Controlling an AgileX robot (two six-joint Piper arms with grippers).
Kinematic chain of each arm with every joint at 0, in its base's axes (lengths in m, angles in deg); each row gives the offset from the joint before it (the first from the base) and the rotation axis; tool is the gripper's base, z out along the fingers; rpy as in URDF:
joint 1: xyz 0 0 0.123 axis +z
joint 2: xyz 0 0 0 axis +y
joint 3: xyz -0.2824 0 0.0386 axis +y
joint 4: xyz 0.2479 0 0.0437 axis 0.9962 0 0.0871
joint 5: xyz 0 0 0 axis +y
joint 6: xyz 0.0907 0 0.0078 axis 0.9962 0 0.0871
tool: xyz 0 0 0 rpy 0 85 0
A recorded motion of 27 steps. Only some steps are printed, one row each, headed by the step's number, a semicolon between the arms.
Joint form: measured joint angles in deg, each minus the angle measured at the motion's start. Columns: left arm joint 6, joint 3, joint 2, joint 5, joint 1, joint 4; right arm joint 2, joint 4, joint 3, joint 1, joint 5, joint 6.
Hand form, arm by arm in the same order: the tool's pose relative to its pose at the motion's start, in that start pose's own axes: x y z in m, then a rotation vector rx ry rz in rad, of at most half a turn. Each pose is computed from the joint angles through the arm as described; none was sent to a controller.
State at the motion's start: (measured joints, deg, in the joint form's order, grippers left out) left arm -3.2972 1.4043 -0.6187 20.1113 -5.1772 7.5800; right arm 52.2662 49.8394 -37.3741 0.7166 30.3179 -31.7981
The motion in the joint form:
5: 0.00 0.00 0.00 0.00 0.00 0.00; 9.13 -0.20 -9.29 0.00 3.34 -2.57
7: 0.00 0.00 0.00 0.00 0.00 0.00; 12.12 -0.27 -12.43 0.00 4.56 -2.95
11: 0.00 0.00 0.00 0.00 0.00 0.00; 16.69 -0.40 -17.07 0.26 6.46 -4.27
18: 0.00 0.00 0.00 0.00 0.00 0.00; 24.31 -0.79 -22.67 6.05 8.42 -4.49
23: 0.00 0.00 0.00 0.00 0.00 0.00; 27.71 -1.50 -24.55 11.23 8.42 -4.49
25: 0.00 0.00 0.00 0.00 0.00 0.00; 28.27 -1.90 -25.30 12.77 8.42 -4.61
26: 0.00 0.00 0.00 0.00 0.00 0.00; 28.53 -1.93 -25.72 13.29 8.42 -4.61
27: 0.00 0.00 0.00 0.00 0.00 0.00; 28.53 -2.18 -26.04 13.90 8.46 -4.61
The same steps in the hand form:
5: 0.0000 0.0000 0.0000 0.0000 0.0000 0.0000; -0.0351 0.0024 0.0230 -0.0308 0.0474 -0.0489
7: 0.0000 0.0000 0.0000 0.0000 0.0000 0.0000; -0.0461 0.0028 0.0315 -0.0425 0.0631 -0.0577
11: 0.0000 0.0000 0.0000 0.0000 0.0000 0.0000; -0.0608 0.0035 0.0459 -0.0644 0.0915 -0.0853
18: 0.0000 0.0000 0.0000 0.0000 0.0000 0.0000; -0.0643 0.0227 0.0817 -0.1524 0.1921 -0.1315
23: 0.0000 0.0000 0.0000 0.0000 0.0000 0.0000; -0.0561 0.0426 0.1010 -0.2109 0.2538 -0.1793
25: 0.0000 0.0000 0.0000 0.0000 0.0000 0.0000; -0.0551 0.0501 0.1039 -0.2294 0.2622 -0.2029
26: 0.0000 0.0000 0.0000 0.0000 0.0000 0.0000; -0.0555 0.0530 0.1050 -0.2367 0.2632 -0.2091
27: 0.0000 0.0000 0.0000 0.0000 0.0000 0.0000; -0.0556 0.0564 0.1048 -0.2446 0.2635 -0.2204

